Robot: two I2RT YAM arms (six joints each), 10 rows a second.
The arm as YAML. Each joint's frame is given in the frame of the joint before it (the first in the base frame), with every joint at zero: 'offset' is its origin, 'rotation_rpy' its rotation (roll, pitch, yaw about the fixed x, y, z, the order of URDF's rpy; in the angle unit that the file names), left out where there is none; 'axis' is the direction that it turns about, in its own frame. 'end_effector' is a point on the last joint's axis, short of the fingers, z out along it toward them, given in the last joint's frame.
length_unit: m
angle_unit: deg
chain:
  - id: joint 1
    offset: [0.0, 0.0, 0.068]
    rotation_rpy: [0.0, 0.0, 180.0]
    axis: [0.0, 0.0, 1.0]
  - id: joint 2
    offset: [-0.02, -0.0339, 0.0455]
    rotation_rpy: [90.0, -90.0, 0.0]
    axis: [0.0, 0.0, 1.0]
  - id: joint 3
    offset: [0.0, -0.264, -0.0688]
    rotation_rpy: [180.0, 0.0, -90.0]
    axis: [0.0, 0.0, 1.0]
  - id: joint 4
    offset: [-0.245, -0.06, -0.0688]
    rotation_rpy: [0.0, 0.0, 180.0]
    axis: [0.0, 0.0, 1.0]
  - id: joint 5
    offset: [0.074, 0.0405, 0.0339]
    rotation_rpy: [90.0, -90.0, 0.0]
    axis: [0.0, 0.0, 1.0]
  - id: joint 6
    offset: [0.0, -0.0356, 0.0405]
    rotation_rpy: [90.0, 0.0, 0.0]
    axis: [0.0, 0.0, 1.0]
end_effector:
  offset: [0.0, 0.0, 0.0]
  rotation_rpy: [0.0, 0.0, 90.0]
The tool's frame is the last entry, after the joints.
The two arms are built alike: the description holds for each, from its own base.
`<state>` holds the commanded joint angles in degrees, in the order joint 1, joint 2, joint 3, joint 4, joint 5, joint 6, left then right.
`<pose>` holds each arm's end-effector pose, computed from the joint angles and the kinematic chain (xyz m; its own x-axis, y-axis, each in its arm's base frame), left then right.
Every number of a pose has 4 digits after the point.
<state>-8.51 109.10 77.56 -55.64 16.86 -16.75 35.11 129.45 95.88 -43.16 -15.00 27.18</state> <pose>0.3465 -0.0623 0.1780 -0.9908 -0.1306 0.0364 -0.1356 0.9469 -0.2916 0.3628 0.2663 0.1264 -0.9843 -0.1526 -0.0891 -0.1737 0.9282 0.3289</pose>
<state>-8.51 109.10 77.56 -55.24 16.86 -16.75 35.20 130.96 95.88 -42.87 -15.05 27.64</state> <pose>0.3472 -0.0624 0.1780 -0.9910 -0.1306 0.0297 -0.1335 0.9466 -0.2935 0.3629 0.2673 0.1152 -0.9867 -0.1478 -0.0671 -0.1616 0.9329 0.3218</pose>
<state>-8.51 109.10 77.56 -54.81 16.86 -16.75 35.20 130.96 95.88 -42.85 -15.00 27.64</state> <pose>0.3480 -0.0625 0.1781 -0.9912 -0.1306 0.0225 -0.1313 0.9463 -0.2955 0.3630 0.2673 0.1152 -0.9867 -0.1477 -0.0678 -0.1617 0.9331 0.3212</pose>
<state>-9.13 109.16 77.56 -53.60 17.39 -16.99 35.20 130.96 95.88 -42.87 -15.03 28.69</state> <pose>0.3496 -0.0670 0.1780 -0.9924 -0.1229 0.0070 -0.1191 0.9435 -0.3093 0.3629 0.2673 0.1152 -0.9895 -0.1306 -0.0614 -0.1435 0.9356 0.3227</pose>
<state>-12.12 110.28 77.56 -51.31 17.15 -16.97 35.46 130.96 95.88 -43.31 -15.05 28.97</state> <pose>0.3510 -0.0861 0.1718 -0.9974 -0.0711 -0.0139 -0.0632 0.9483 -0.3109 0.3610 0.2685 0.1150 -0.9900 -0.1309 -0.0529 -0.1409 0.9369 0.3200</pose>
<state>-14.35 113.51 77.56 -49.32 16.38 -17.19 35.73 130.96 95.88 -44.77 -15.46 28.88</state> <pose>0.3538 -0.1009 0.1525 -0.9993 -0.0370 0.0043 -0.0367 0.9555 -0.2929 0.3574 0.2688 0.1145 -0.9899 -0.1387 -0.0276 -0.1403 0.9387 0.3149</pose>
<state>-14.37 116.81 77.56 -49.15 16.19 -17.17 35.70 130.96 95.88 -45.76 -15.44 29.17</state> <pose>0.3557 -0.1014 0.1324 -0.9978 -0.0370 0.0556 -0.0509 0.9602 -0.2745 0.3561 0.2675 0.1142 -0.9910 -0.1336 -0.0109 -0.1304 0.9427 0.3071</pose>
